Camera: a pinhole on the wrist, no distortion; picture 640 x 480 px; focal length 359.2 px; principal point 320.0 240.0 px. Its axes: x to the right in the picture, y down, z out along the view. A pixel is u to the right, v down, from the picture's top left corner.
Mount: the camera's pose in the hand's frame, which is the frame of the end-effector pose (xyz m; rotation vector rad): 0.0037 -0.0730 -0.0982 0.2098 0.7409 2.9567
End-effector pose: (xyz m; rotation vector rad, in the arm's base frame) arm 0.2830 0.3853 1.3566 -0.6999 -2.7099 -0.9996
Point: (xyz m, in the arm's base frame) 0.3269 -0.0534 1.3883
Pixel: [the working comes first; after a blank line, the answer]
In the camera's frame: 0.1474 0.0678 -0.2966

behind the camera
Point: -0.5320 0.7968 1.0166
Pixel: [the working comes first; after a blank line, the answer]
In the camera's frame: -0.7048 0.4682 0.5472

outside the picture
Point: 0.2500 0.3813 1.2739
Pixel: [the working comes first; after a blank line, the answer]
In the camera's frame: 0.0206 0.0688 0.1414

372 415
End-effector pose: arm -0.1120 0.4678 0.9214 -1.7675 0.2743 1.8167
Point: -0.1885 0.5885 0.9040
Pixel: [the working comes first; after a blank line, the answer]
In the camera's frame: -0.0128 0.0865 0.2120

298 387
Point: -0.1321 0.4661 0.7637
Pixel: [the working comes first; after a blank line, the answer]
In the camera's frame: -0.1195 -0.0696 0.1660

62 89
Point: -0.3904 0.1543 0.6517
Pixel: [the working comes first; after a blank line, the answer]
In the camera's frame: -0.0795 -0.4173 0.3984

outside the picture
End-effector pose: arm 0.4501 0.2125 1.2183 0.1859 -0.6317 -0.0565
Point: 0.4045 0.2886 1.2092
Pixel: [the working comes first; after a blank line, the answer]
In the camera's frame: 0.0823 -0.0754 0.1520

514 62
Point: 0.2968 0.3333 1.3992
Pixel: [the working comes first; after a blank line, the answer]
In the camera's frame: 0.0962 -0.0488 0.3729

413 193
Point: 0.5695 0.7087 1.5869
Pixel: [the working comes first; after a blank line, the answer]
In the camera's frame: -0.1490 -0.4513 0.5413

outside the picture
